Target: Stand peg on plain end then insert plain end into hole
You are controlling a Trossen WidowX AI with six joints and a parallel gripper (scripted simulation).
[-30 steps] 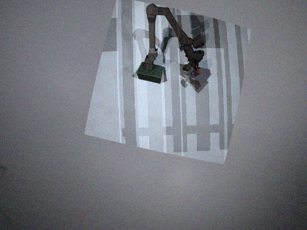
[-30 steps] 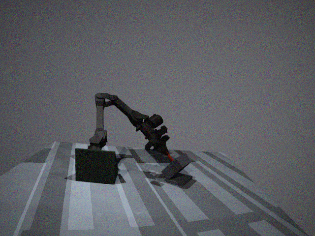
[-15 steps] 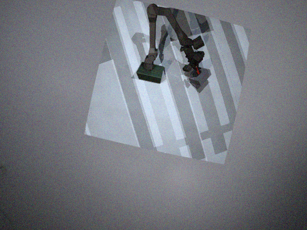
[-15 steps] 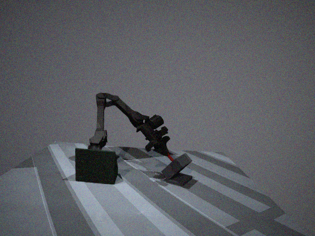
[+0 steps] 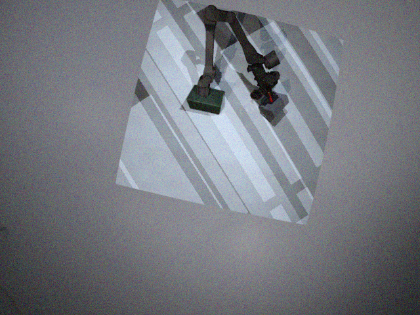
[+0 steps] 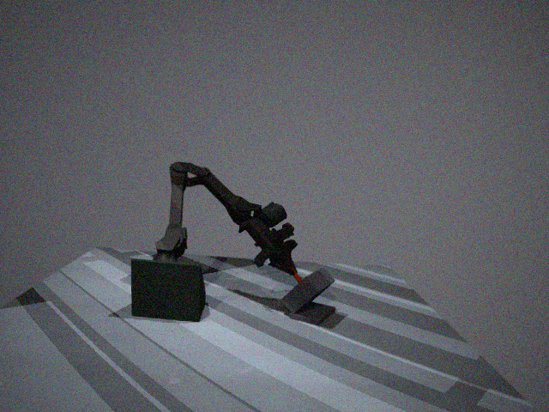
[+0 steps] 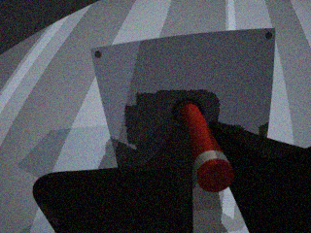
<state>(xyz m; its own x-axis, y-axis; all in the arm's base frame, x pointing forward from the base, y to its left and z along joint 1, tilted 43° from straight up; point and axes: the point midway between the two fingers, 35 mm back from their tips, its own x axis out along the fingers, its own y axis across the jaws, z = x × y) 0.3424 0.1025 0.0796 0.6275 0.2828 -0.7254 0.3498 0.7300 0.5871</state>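
Now: the grey sloped panel 40 mm ahead of my gripper tip, 20 mm to the right of it and 40 mm below it. The rest, counted from my gripper tip: red peg 10 mm behind, 10 mm above; dark base plate 60 mm ahead, 20 mm to the right, 110 mm below.
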